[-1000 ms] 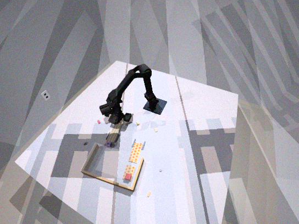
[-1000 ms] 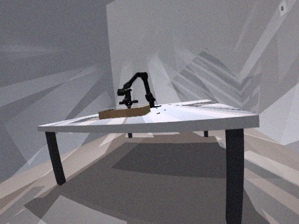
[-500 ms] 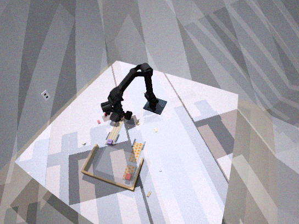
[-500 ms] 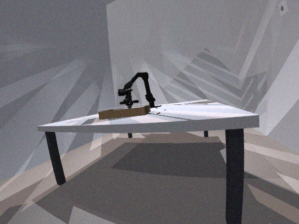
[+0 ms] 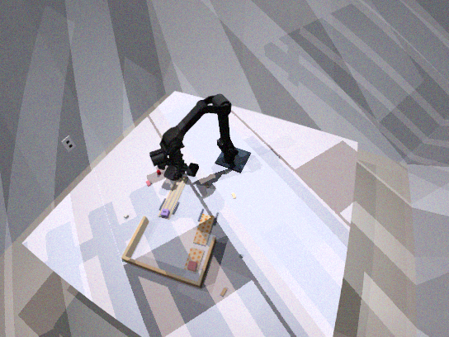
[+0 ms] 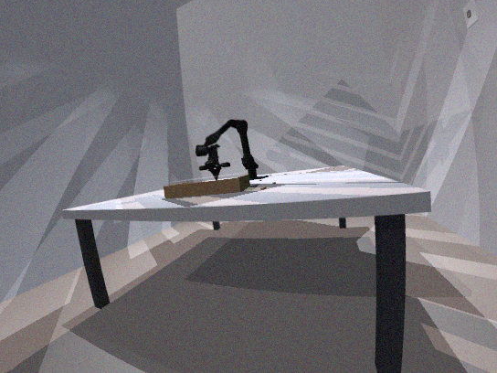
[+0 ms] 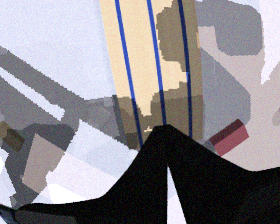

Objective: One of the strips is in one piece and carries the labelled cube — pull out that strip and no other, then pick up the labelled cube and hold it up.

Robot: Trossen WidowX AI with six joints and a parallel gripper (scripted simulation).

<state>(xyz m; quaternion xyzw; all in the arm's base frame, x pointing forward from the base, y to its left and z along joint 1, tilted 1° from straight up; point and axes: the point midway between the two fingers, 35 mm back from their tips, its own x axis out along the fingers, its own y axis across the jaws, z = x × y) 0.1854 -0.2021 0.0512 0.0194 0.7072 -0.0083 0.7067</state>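
The strip is 90 mm ahead of my gripper tip, 10 mm to the right of it and 30 mm below it.
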